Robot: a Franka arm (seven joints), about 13 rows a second.
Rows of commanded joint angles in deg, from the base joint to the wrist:
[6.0 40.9 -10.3 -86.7 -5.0 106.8 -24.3]
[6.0 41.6 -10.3 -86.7 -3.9 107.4 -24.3]
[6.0 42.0 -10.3 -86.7 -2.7 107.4 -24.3]
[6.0 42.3 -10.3 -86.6 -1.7 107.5 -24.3]
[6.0 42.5 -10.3 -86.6 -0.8 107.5 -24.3]
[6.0 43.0 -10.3 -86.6 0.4 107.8 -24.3]
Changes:
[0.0 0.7 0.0 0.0 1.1 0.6 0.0]
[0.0 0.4 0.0 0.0 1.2 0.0 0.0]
[0.0 0.3 0.0 0.1 1.0 0.1 0.0]
[0.0 0.2 0.0 0.0 0.9 0.0 0.0]
[0.0 0.5 0.0 0.0 1.2 0.3 0.0]

